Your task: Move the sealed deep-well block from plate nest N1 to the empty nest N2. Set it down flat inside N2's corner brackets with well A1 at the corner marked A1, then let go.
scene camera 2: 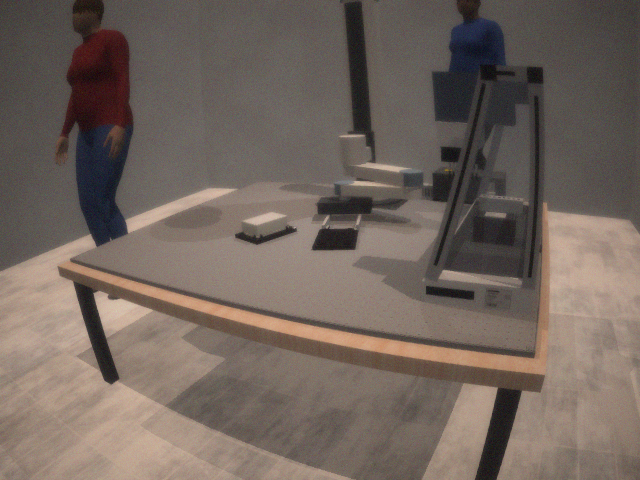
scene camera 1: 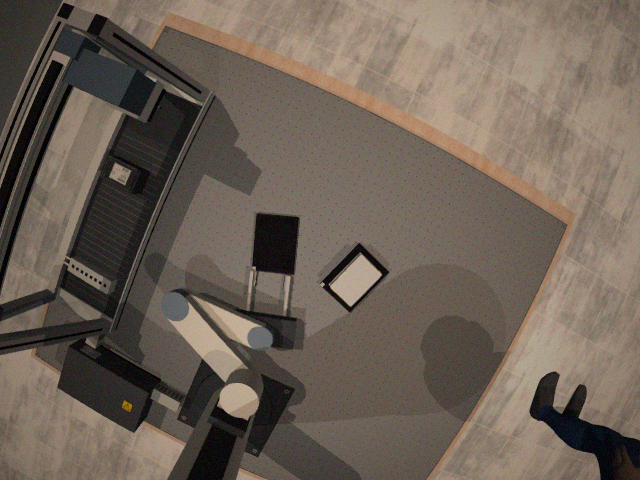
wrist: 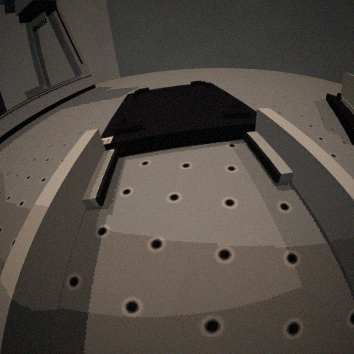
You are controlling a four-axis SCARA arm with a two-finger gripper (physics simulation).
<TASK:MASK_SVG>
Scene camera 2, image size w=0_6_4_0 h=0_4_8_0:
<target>my gripper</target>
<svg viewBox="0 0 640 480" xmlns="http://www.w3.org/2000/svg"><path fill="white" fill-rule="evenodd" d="M320 198L317 203L318 215L327 215L322 224L322 229L330 228L328 224L332 218L331 214L359 214L356 225L354 225L354 228L358 228L359 231L362 214L371 214L372 197L339 196Z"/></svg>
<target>sealed deep-well block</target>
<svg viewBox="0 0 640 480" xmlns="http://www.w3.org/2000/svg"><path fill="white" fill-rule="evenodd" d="M287 216L271 212L241 221L242 232L245 235L251 237L255 235L256 238L260 238L261 234L264 237L285 230L286 226L289 228Z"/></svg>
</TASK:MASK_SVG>
